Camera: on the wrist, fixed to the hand. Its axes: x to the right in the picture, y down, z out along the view.
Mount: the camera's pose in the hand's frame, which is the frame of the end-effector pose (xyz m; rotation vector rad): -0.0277 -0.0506 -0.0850 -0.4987 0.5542 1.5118
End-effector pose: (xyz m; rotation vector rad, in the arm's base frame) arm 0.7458 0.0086 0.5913 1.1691 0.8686 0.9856
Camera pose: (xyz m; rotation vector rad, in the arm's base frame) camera 0.6658 0.0049 0.5270 0.9989 -0.0818 2.6470
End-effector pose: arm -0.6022 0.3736 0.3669 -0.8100 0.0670 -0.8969
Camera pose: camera -0.6856 0.3246 0.3323 -0.6815 1.2533 0.4032
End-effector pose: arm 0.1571 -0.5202 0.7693 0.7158 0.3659 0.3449
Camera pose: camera 0.1047 -0.5193 0.6810 0.2589 0.1706 2.0149
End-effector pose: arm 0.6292 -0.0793 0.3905 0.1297 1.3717 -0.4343
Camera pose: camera 0.5286 -0.0906 0.4080 0.8323 1.4711 1.2704
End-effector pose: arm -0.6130 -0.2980 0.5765 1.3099 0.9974 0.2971
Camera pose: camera -0.7094 -0.2755 0.5491 1.2852 0.1040 1.9859
